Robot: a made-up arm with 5 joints. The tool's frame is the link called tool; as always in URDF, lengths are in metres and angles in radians. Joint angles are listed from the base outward. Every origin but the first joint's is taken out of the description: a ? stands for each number. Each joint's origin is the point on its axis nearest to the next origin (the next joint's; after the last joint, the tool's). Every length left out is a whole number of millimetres.
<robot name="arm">
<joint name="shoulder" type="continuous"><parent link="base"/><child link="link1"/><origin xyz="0.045 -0.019 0.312" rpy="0 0 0"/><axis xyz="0 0 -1"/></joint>
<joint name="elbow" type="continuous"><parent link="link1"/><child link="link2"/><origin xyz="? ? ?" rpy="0 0 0"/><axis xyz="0 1 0"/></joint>
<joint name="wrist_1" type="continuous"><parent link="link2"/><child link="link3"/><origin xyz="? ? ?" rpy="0 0 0"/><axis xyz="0 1 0"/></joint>
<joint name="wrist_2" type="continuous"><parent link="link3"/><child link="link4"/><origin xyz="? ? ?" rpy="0 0 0"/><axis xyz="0 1 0"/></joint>
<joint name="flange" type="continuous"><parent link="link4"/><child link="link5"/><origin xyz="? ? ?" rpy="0 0 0"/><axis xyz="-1 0 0"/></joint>
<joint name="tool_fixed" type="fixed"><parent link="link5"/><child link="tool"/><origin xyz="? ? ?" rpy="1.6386 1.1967 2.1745"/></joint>
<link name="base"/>
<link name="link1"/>
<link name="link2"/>
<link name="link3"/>
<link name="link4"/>
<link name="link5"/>
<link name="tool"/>
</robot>
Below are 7 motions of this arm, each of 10 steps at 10 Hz.
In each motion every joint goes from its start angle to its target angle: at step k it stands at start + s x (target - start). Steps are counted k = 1, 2, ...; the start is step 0. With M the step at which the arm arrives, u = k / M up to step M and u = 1 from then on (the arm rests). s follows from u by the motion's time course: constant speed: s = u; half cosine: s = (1 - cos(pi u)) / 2; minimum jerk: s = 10 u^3 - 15 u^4 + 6 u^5.
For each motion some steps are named. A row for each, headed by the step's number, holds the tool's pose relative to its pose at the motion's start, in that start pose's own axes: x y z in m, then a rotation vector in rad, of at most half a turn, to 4 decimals.
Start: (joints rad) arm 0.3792 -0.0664 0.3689 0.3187 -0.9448
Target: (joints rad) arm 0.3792 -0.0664 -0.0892 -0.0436 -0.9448
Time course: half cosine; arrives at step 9
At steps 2, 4, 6, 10:
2: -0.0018 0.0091 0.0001 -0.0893 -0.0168 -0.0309
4: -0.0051 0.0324 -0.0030 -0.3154 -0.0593 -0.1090
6: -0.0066 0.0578 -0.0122 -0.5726 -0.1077 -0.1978
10: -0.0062 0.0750 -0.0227 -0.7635 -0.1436 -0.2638

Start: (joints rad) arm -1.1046 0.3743 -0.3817 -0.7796 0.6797
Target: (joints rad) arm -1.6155 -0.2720 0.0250 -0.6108 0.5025
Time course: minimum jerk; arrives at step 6
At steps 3, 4, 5, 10:
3: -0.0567 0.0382 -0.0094 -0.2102 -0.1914 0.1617
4: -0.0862 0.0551 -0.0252 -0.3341 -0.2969 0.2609
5: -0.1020 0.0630 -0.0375 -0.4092 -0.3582 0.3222
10: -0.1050 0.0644 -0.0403 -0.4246 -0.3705 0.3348

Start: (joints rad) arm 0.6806 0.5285 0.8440 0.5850 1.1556
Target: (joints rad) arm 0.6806 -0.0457 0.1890 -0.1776 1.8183
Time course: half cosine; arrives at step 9
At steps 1, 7, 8, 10:
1: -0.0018 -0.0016 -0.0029 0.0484 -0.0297 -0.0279
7: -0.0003 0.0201 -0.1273 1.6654 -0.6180 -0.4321
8: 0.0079 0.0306 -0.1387 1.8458 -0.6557 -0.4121
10: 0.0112 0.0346 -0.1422 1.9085 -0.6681 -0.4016

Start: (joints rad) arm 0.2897 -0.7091 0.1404 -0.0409 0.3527
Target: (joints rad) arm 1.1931 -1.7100 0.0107 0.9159 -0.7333
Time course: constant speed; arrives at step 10
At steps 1, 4, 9, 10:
1: -0.0063 -0.0049 -0.0141 0.0601 -0.0500 0.0526
4: -0.0193 -0.0051 -0.0557 0.2220 -0.2321 0.1759
9: -0.0133 0.0262 -0.1075 0.4012 -0.6056 0.2622
10: -0.0076 0.0340 -0.1145 0.4201 -0.6846 0.2622

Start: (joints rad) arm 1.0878 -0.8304 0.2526 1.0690 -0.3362
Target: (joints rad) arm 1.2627 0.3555 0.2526 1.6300 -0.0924
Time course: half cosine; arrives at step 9
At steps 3, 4, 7, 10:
3: 0.0034 -0.0278 0.0208 0.2807 0.2815 0.1863
4: 0.0094 -0.0457 0.0287 0.4453 0.4728 0.3203
7: 0.0342 -0.0851 0.0302 0.8196 1.0512 0.7670
10: 0.0402 -0.0910 0.0272 0.8860 1.1999 0.8932

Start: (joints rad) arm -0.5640 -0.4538 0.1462 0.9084 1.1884
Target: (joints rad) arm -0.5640 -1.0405 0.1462 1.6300 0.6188
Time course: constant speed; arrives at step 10
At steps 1, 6, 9, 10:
1: 0.0024 0.0051 -0.0042 -0.0217 -0.0180 0.0513
6: 0.0175 0.0316 -0.0204 -0.1224 -0.1015 0.3131
9: 0.0286 0.0475 -0.0257 -0.1759 -0.1467 0.4741
10: 0.0326 0.0527 -0.0267 -0.1925 -0.1610 0.5284

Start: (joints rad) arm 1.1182 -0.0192 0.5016 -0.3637 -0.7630
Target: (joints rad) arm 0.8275 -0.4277 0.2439 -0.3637 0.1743
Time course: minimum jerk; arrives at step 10
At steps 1, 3, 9, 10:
1: 0.0004 0.0010 0.0001 -0.0043 0.0040 -0.0085
3: 0.0076 0.0187 0.0012 -0.0822 0.0685 -0.1639
9: 0.0417 0.1013 -0.0250 -0.4447 0.1163 -1.0082
10: 0.0420 0.1020 -0.0255 -0.4475 0.1140 -1.0166

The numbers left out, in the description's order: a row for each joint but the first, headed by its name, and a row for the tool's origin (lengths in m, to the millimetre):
elbow: 0.073 0.01 0
wrist_1: 0.029 0 0.08
wrist_2: 0.043 0 0.017
flange: 0.07 0 -0.002
tool: 0 0.019 0.011

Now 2 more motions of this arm.
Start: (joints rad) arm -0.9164 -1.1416 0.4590 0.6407 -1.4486
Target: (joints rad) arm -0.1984 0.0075 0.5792 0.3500 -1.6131
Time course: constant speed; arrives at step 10
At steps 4, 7, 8, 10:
4: -0.0578 -0.0308 0.0212 0.2865 -0.4025 -0.0251
7: -0.1105 -0.0516 0.0099 0.4652 -0.7367 0.0109
8: -0.1275 -0.0576 0.0007 0.5174 -0.8521 0.0339
10: -0.1580 -0.0681 -0.0254 0.6102 -1.0861 0.0971

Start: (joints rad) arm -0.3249 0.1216 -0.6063 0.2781 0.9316
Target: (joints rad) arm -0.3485 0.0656 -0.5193 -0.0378 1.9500
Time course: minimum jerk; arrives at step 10
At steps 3, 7, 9, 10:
3: 0.0002 -0.0008 -0.0004 0.0608 0.0419 -0.1549
7: -0.0001 -0.0102 -0.0049 0.3730 0.2539 -0.7522
9: -0.0007 -0.0133 -0.0069 0.4565 0.3136 -0.8775
10: -0.0008 -0.0135 -0.0070 0.4612 0.3171 -0.8843

